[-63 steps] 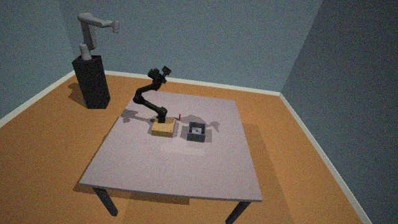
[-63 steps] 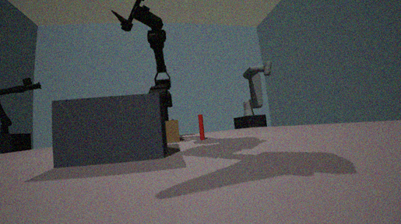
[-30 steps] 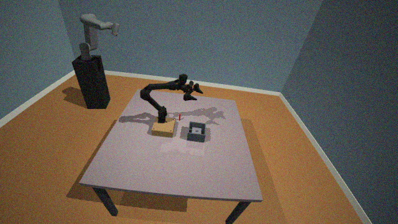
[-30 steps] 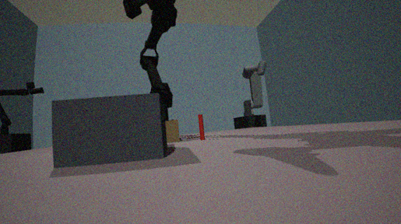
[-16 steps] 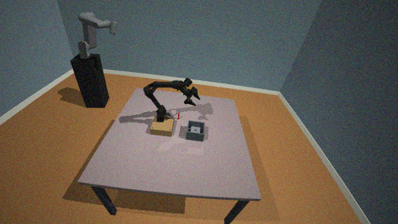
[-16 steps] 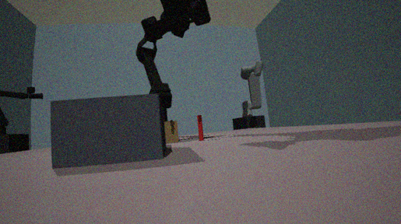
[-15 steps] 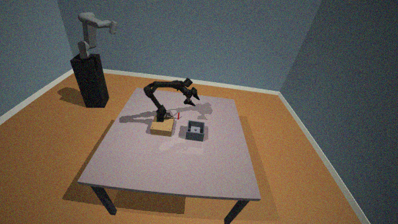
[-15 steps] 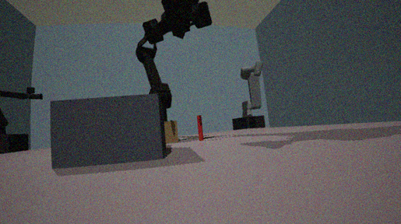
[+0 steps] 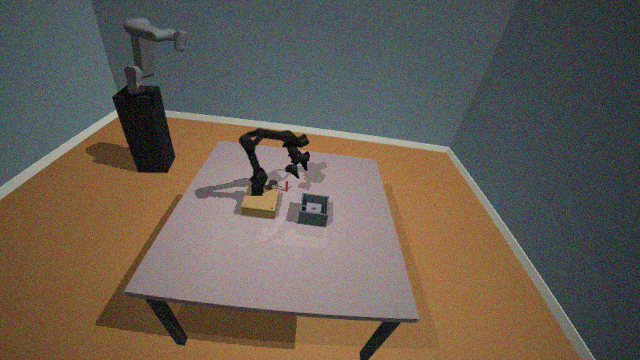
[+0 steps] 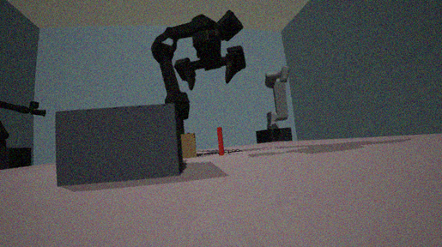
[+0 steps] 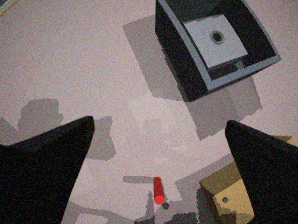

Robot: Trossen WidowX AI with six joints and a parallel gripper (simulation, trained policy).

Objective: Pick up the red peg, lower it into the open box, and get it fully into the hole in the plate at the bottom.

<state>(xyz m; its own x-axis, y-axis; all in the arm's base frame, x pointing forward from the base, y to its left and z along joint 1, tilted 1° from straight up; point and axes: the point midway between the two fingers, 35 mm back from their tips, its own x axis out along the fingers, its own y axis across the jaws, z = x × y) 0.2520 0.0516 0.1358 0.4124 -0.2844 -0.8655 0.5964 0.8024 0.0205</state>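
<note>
My gripper tip is 140 mm above the red peg, 80 mm past it and 50 mm to the right of it. Round my gripper tip: dark box (170 mm to the right, 150 mm below, 60 mm ahead).
</note>
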